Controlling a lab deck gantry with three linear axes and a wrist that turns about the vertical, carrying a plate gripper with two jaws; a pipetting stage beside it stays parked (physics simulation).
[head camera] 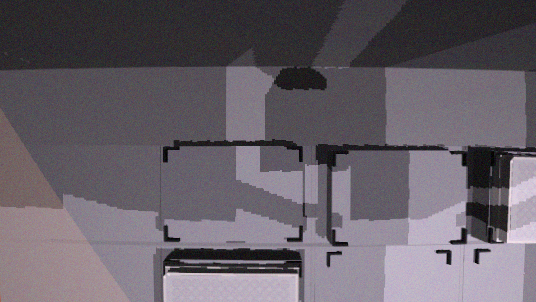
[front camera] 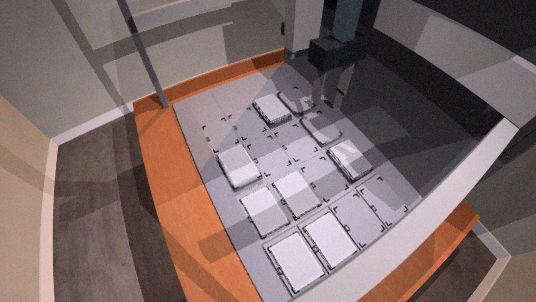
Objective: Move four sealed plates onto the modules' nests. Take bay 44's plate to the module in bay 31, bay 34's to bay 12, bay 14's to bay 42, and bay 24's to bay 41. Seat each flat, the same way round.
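Places are measured from the robot's base along level axes (x ahead, y left, z up), in millimetres.
Where they show: gripper, fingertip midpoint: [front camera: 328, 97]; robot's base at its link origin: [front camera: 203, 127].
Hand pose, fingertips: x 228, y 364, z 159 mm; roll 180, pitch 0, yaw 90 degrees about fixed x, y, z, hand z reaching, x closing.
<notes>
Things, the pixels of their top centre, and the offset from my fingertips. "spot": a spot on its surface instead.
- white sealed plate at its top centre: [front camera: 271, 106] dx -164, dy -108, dz -126 mm
- bay 14 plate at its top centre: [front camera: 296, 260] dx +328, dy -321, dz -130 mm
- bay 24 plate at its top centre: [front camera: 331, 238] dx +328, dy -214, dz -130 mm
- bay 41 module at its top centre: [head camera: 232, 194] [front camera: 296, 98] dx -164, dy +4, dz -137 mm
- bay 42 module at its top centre: [head camera: 401, 198] [front camera: 321, 126] dx -1, dy +0, dz -137 mm
- bay 13 at a spot on its surface: [front camera: 265, 212] spot: dx +172, dy -322, dz -145 mm
- bay 23 at a spot on its surface: [front camera: 296, 195] spot: dx +171, dy -220, dz -145 mm
- bay 43 at a spot on its surface: [head camera: 522, 200] spot: dx +112, dy -1, dz -126 mm
My gripper [front camera: 327, 95] is raised at the back right, beyond the bay 41 module, its two jaws apart with no plate between them. Its jaws do not show in the head view. A white sealed plate [front camera: 271, 106] [head camera: 232, 287] sits on the bay 31 module, and another [front camera: 239, 162] sits on the bay 12 module; both look flat. The bay 14 plate [front camera: 296, 260] and the bay 24 plate [front camera: 330, 240] lie in the near rows. The bay 41 module [front camera: 295, 101] [head camera: 200, 195] and the bay 42 module [front camera: 320, 131] [head camera: 380, 195] have bare tops with black corner brackets.
Other white plates stand in bay 13 [front camera: 265, 212], bay 23 [front camera: 296, 195] and bay 43 [front camera: 350, 157] [head camera: 522, 200]. Bays 34 and 44 show bare corner marks. A pale gantry beam [front camera: 425, 215] crosses the near right side. A grey column [front camera: 303, 25] stands at the back.
</notes>
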